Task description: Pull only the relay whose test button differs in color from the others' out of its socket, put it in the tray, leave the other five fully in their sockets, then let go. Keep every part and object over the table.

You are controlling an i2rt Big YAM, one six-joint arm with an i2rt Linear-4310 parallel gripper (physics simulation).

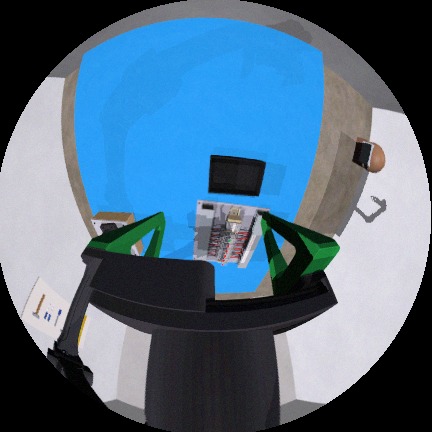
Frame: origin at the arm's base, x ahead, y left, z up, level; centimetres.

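Seen in the pictures: gripper, fingertip midpoint: [212, 216].
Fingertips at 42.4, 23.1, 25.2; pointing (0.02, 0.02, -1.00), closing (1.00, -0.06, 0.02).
Pixels of each thing's top centre, then the offset from my fingertips to it, as dx, dy, dz. "pt": a spot on its surface instead. Level surfaces: height alone.
- black tray at a spot on its surface: [235, 177] pt +7.3, -6.9, -31.3
- beige block at its top centre: [233, 227] +6.2, -23.3, -26.9
- white slotted rail at a spot on its surface: [251, 242] pt +13.8, -31.8, -27.2
- table top at its surface level: dz -31.6
My gripper [212, 216] is open and empty. Its green fingers stand wide apart, high above a light grey panel [202, 234], which shows between them. Small relays and sockets [228, 246] with red wires stand close together in the lower part of the panel. Several small red spots and a tiny green spot show among them, but they are too small to tell which relay's test button differs. The black tray [235, 177] lies flat just beyond the panel's far edge and looks empty.
A beige block [234, 217] stands on the panel. A white slotted rail [251, 242] runs along its right side. A wooden box [114, 218] with a white front stands at the table's left edge. A dark-faced device with a tan round part [376, 157] is at the far right. The table top [175, 125] is blue.
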